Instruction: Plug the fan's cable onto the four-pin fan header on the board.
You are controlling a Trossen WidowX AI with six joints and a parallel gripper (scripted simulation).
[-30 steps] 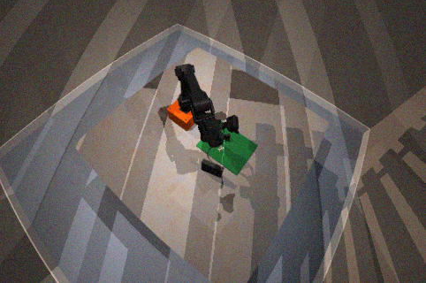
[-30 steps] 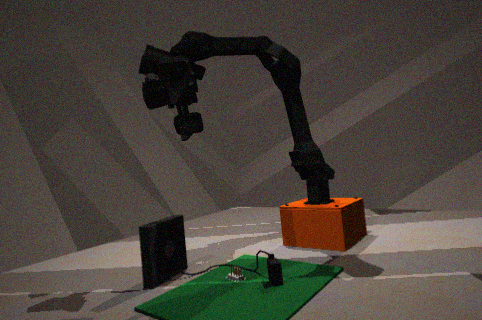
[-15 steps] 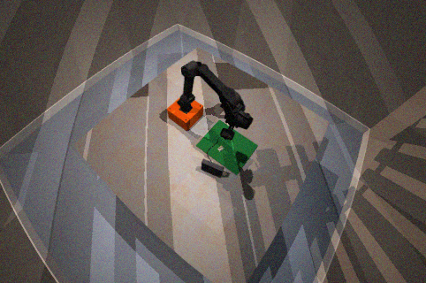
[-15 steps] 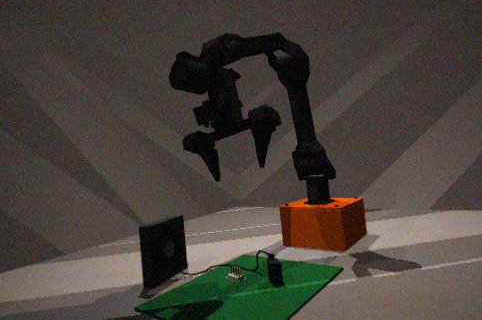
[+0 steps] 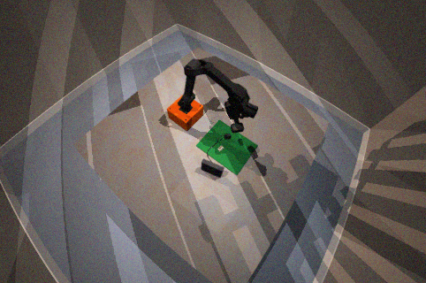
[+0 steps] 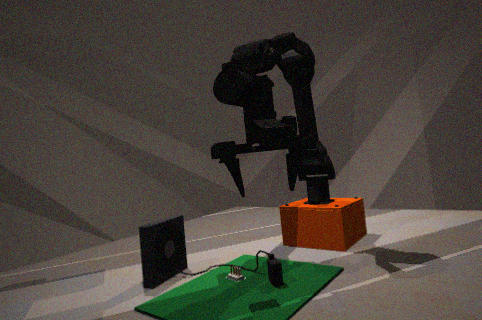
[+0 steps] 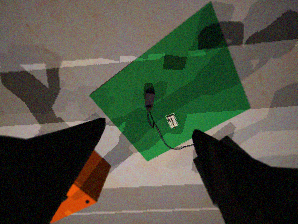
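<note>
Now: the black fan plug 1 cm behind my gripper tip and 14 cm below it. From my gripper tip the other things lie so: green board 3 cm ahead, 5 cm to the right, 18 cm below; black fan 3 cm ahead, 23 cm to the right, 11 cm below.
</note>
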